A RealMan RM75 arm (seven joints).
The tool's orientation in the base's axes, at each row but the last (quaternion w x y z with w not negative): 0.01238, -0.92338, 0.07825, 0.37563; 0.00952, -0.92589, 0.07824, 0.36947; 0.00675, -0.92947, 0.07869, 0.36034; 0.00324, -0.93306, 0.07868, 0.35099; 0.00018, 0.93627, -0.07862, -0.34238; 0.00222, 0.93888, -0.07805, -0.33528; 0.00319, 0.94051, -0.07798, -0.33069; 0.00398, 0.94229, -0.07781, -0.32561; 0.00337, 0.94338, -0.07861, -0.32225; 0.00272, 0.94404, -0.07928, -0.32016; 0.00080, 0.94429, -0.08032, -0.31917; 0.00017, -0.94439, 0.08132, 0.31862
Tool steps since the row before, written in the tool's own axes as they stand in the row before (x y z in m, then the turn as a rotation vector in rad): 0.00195, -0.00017, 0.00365, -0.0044, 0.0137, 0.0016; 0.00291, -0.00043, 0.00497, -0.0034, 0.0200, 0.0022; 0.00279, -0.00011, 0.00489, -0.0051, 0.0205, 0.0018; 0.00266, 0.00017, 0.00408, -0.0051, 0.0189, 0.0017; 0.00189, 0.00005, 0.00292, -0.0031, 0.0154, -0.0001; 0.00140, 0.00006, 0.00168, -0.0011, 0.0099, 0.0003; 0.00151, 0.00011, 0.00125, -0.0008, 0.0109, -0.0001; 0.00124, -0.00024, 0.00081, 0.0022, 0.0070, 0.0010; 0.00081, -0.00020, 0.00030, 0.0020, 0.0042, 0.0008; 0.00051, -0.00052, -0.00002, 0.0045, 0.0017, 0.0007; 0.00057, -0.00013, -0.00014, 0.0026, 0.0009, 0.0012; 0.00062, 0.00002, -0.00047, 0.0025, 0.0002, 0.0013
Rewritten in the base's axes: -0.00112, 0.00020, -0.00398, -0.0063, -0.0128, 0.0024; -0.00125, 0.00040, -0.00562, -0.0070, -0.0191, 0.0015; -0.00122, 0.00005, -0.00550, -0.0080, -0.0194, 0.0030; -0.00072, -0.00030, -0.00481, -0.0077, -0.0178, 0.0030; -0.00046, -0.00017, -0.00344, -0.0045, -0.0148, 0.0029; 0.00000, -0.00019, -0.00218, -0.0025, -0.0096, 0.0010; 0.00037, -0.00028, -0.00191, -0.0021, -0.0107, 0.0012; 0.00050, 0.00009, -0.00141, 0.0001, -0.0072, -0.0017; 0.00048, 0.00009, -0.00074, 0.0005, -0.0044, -0.0016; 0.00049, 0.00044, -0.00032, 0.0028, -0.0023, -0.0032; 0.00055, 0.00003, -0.00024, 0.0012, -0.0012, -0.0025; 0.00077, -0.00014, 0.00000, 0.0011, -0.0005, -0.0025
